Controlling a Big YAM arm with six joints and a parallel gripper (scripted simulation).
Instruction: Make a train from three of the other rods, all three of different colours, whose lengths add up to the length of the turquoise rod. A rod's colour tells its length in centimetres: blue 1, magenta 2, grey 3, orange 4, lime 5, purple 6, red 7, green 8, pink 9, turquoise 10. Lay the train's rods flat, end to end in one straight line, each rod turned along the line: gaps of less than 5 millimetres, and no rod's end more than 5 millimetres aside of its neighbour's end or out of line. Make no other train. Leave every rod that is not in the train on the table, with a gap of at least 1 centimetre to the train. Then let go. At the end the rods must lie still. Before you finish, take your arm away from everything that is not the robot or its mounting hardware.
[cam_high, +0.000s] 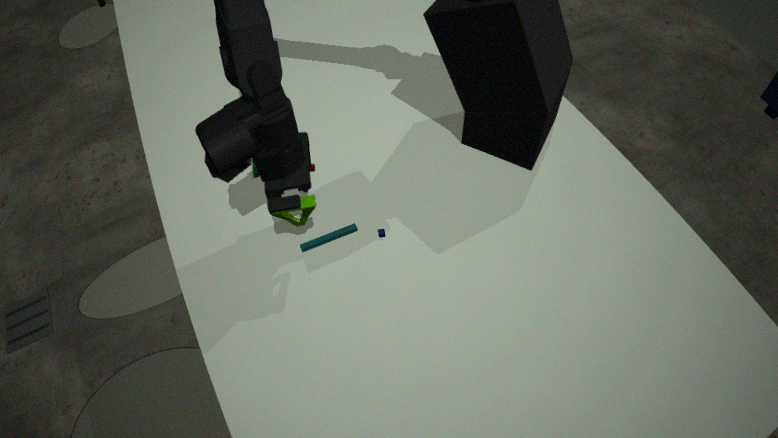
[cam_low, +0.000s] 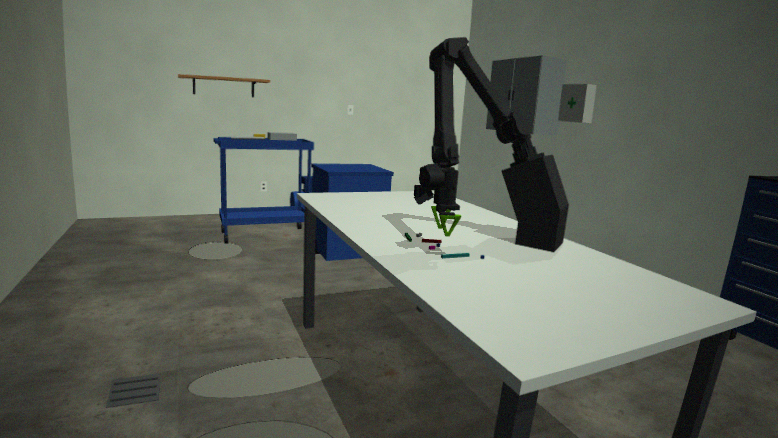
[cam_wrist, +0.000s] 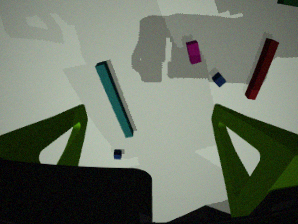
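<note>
Now: the magenta rod 10 mm ahead of my hand, 50 mm to the right of it and 70 mm below it. From my hand the other things lie so: green rod: 50 mm ahead, 180 mm to the right, 70 mm below; turquoise rod: 30 mm behind, 50 mm to the left, 70 mm below; red rod: 20 mm behind, 120 mm to the right, 70 mm below.
</note>
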